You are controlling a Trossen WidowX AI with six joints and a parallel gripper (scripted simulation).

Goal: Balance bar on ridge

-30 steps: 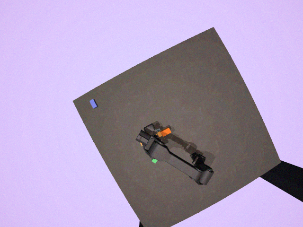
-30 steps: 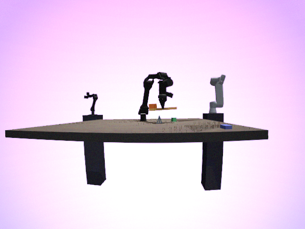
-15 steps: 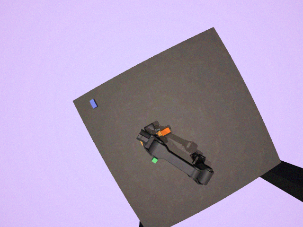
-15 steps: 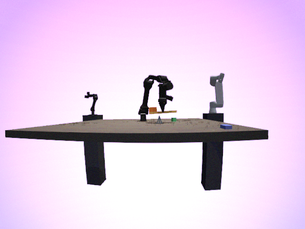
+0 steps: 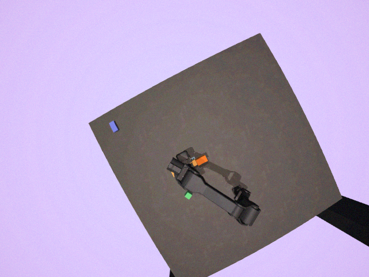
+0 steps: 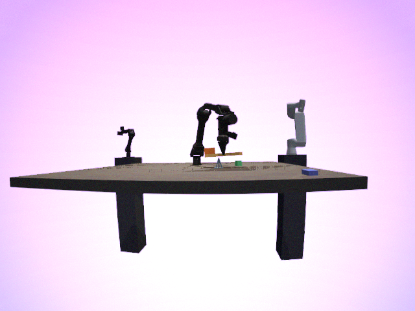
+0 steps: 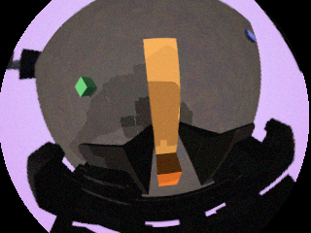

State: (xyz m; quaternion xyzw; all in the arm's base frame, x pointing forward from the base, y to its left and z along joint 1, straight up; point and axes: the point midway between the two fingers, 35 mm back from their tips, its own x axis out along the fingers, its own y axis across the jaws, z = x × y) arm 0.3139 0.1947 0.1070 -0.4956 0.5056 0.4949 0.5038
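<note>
The ridge is 3 cm to the right of my gripper tip and 2 cm below it. Round my gripper tip: green cube: 17 cm behind, 9 cm to the left, 6 cm below; then blue block: 43 cm ahead, 31 cm to the left, 6 cm below.
</note>
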